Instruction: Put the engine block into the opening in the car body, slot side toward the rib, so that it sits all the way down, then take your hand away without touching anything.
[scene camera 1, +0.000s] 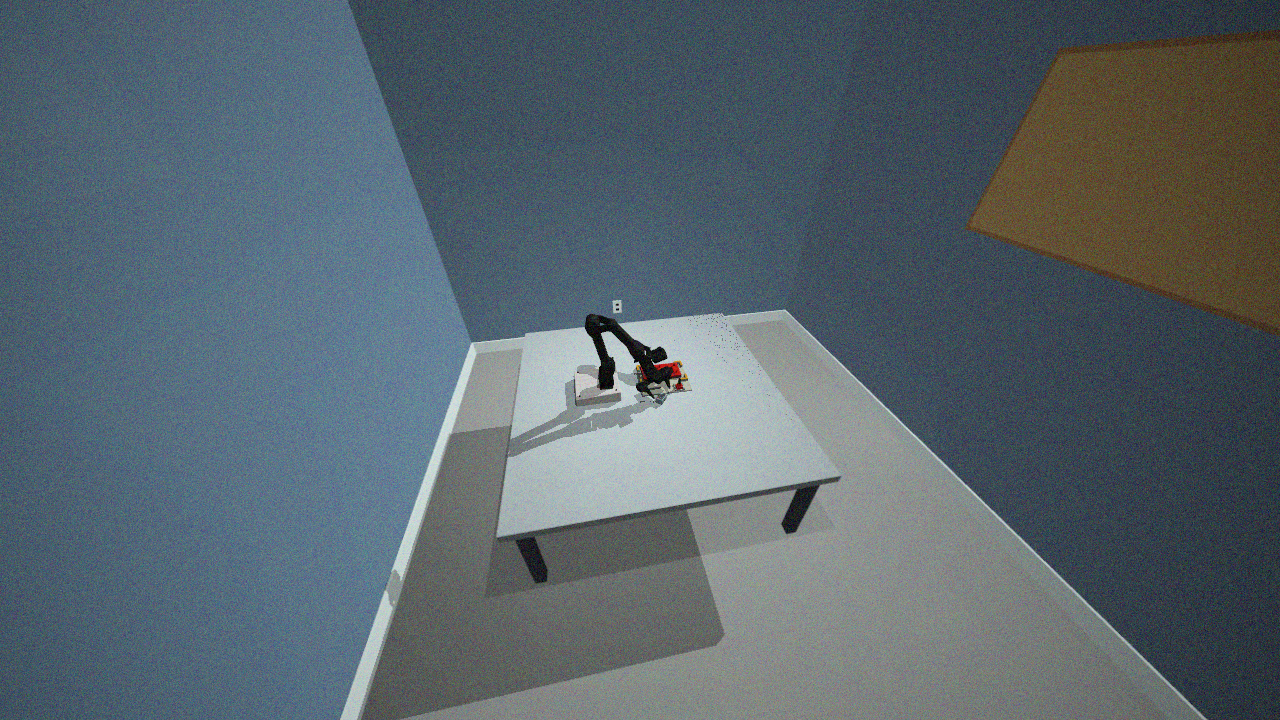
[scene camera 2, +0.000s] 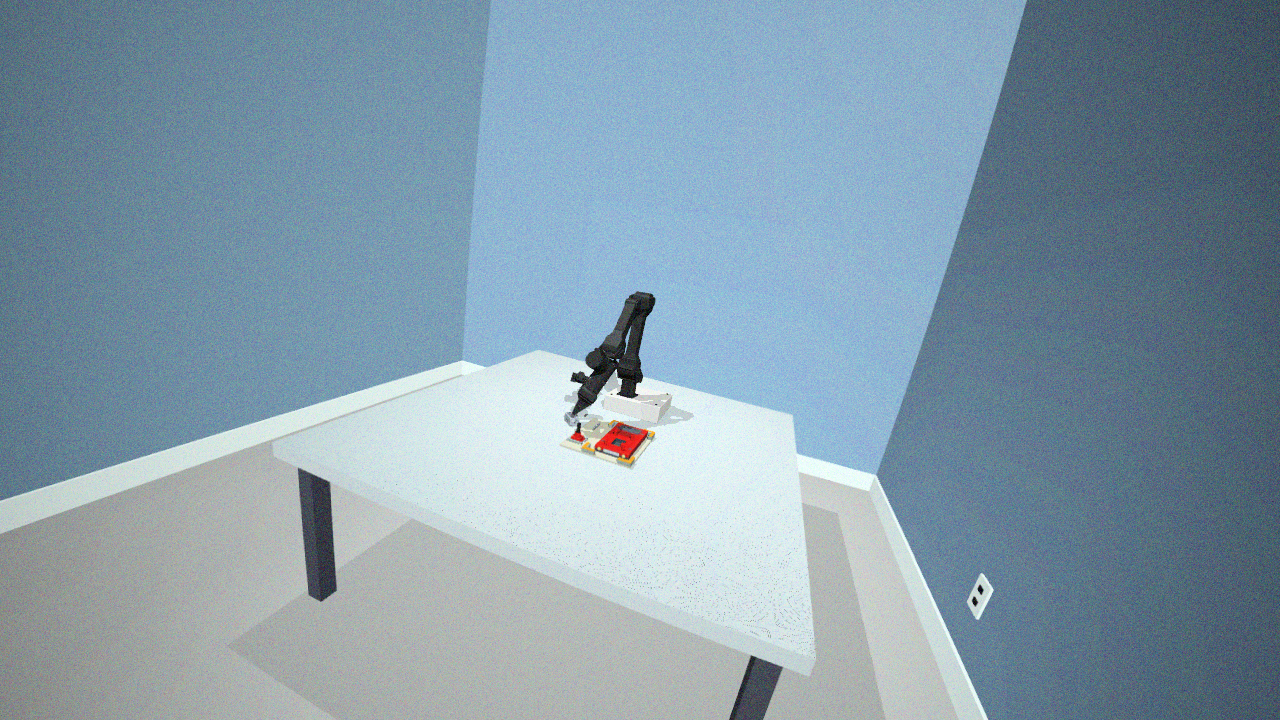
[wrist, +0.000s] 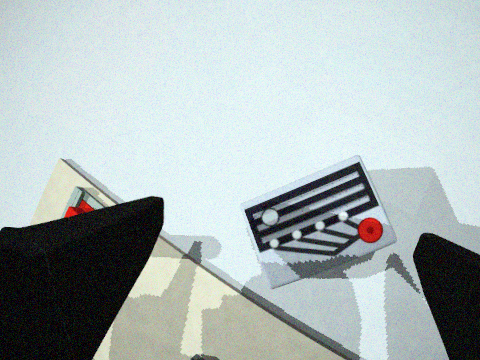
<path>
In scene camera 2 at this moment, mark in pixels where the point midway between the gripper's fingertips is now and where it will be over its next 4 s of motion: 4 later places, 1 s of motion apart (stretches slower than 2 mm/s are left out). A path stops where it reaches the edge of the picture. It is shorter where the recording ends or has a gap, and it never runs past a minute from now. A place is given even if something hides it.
My gripper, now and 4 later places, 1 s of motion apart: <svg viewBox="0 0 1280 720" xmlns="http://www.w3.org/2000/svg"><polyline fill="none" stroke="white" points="573,412 576,406 571,414 572,412 576,386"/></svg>
</path>
